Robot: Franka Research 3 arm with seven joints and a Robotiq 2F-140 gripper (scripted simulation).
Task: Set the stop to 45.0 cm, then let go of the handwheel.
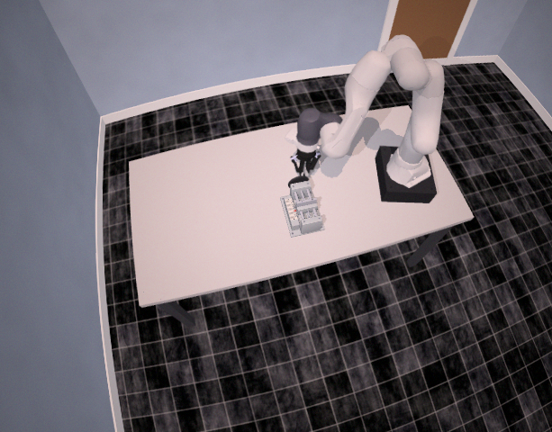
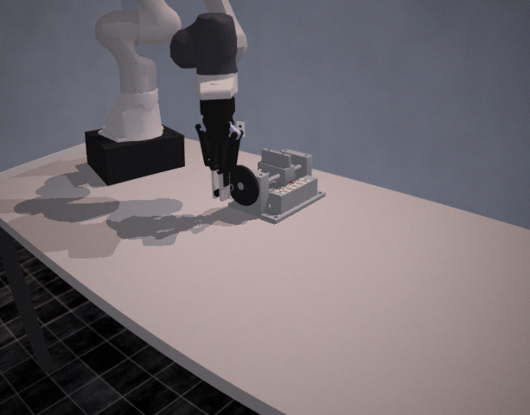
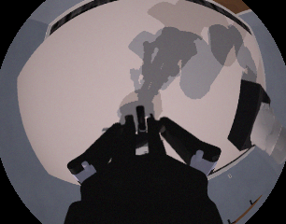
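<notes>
Right now my hand is 1 cm short of the black handwheel, 2 cm to the right of it and 1 cm above it. Round my hand: grey stop fixture: 6 cm ahead, 15 cm to the left, 1 cm above.
</notes>
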